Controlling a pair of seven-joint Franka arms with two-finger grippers.
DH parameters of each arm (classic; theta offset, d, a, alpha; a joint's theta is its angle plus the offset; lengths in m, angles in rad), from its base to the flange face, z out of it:
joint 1: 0 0.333 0 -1.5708
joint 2: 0 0 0 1.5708
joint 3: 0 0.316 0.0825 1.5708
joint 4: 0 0 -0.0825 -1.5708
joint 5: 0 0.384 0 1.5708
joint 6: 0 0 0.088 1.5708
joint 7: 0 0.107 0 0
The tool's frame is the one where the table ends.
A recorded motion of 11 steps. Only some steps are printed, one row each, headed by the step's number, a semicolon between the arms.
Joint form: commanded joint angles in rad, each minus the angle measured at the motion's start. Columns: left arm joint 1, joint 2, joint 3, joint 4, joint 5, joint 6, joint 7; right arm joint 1, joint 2, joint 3, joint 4, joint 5, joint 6, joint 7.
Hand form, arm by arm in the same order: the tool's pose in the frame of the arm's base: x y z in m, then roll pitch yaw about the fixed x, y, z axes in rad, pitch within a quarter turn. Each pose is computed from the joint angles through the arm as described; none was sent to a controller.
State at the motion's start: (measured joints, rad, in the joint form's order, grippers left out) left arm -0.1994 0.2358 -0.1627 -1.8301 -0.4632 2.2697 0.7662; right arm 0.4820 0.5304 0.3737 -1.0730 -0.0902 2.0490 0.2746
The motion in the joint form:
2: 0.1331 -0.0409 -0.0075 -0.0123 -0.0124 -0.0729 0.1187; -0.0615 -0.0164 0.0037 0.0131 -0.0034 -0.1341 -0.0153
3: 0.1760 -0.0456 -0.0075 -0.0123 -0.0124 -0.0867 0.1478; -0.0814 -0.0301 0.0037 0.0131 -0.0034 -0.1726 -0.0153
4: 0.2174 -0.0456 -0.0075 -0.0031 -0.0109 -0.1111 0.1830; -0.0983 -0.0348 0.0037 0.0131 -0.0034 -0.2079 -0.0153
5: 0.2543 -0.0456 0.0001 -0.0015 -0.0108 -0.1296 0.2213; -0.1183 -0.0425 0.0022 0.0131 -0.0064 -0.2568 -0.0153
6: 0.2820 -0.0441 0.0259 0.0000 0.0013 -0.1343 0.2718; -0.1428 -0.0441 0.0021 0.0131 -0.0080 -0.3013 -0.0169
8: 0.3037 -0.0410 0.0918 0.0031 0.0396 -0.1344 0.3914; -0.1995 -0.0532 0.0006 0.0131 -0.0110 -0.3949 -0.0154
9: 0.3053 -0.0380 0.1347 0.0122 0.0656 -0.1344 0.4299; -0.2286 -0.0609 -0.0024 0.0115 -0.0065 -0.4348 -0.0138
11: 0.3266 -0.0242 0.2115 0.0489 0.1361 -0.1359 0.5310; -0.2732 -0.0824 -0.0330 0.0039 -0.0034 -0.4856 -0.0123
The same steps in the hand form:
2: 0.6076 -0.1573 0.4420 2.9166 -0.4106 -0.8169; 0.5647 0.4538 0.5944 -2.9519 -0.3327 0.4424
3: 0.6120 -0.1317 0.4437 2.9226 -0.4120 -0.8085; 0.5680 0.4396 0.5994 -2.9644 -0.3098 0.4298
4: 0.6163 -0.1076 0.4460 2.9266 -0.4120 -0.8113; 0.5720 0.4280 0.5985 -2.9754 -0.2809 0.4190
5: 0.6190 -0.0813 0.4450 2.9308 -0.4099 -0.8110; 0.5760 0.4130 0.5980 -2.9939 -0.2427 0.4062
6: 0.6224 -0.0487 0.4437 2.9606 -0.4064 -0.8225; 0.5826 0.3965 0.5942 -3.0087 -0.2024 0.3897
8: 0.6250 0.0054 0.4416 3.0430 -0.3873 -0.8939; 0.5953 0.3571 0.5902 -3.0383 -0.1222 0.3415
9: 0.6260 0.0330 0.4433 3.0828 -0.3677 -0.9118; 0.6007 0.3365 0.5904 -3.0467 -0.0886 0.3123
11: 0.6272 0.0954 0.4511 -3.1040 -0.3093 -0.9729; 0.6123 0.2934 0.5939 -3.0737 -0.0524 0.2451

